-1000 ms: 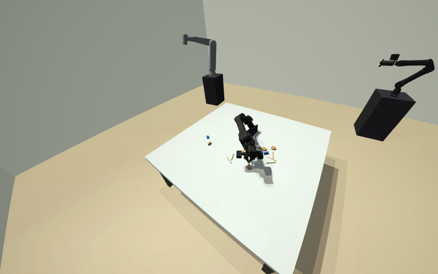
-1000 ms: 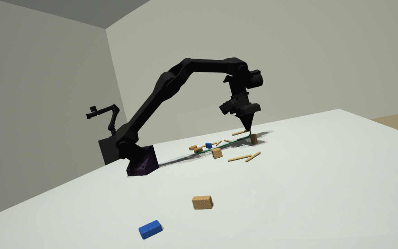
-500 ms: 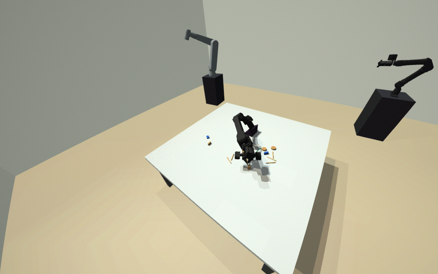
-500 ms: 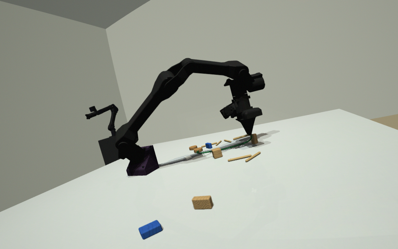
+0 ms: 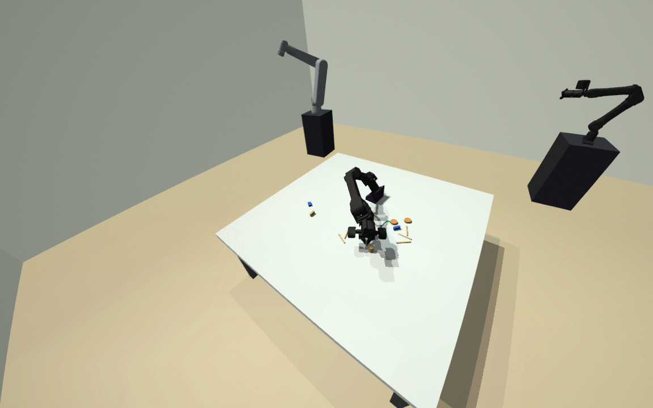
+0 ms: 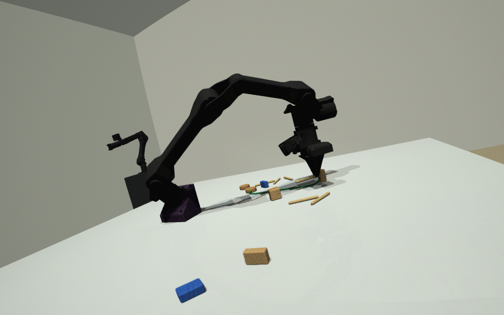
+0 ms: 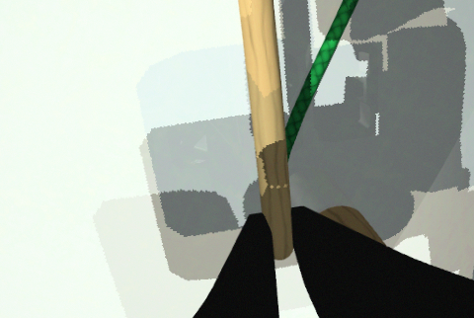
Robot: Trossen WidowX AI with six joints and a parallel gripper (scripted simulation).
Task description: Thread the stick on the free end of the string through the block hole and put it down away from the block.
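Now: gripper tip 1 cm short of the wooden cylinder, 3 cm to the right of it and 1 cm above it. From my gripper tip the other things lie so: small wooden cube 12 cm behind, 7 cm to the right, 1 cm below; thin wooden stick 1 cm behind, 1 cm to the right.
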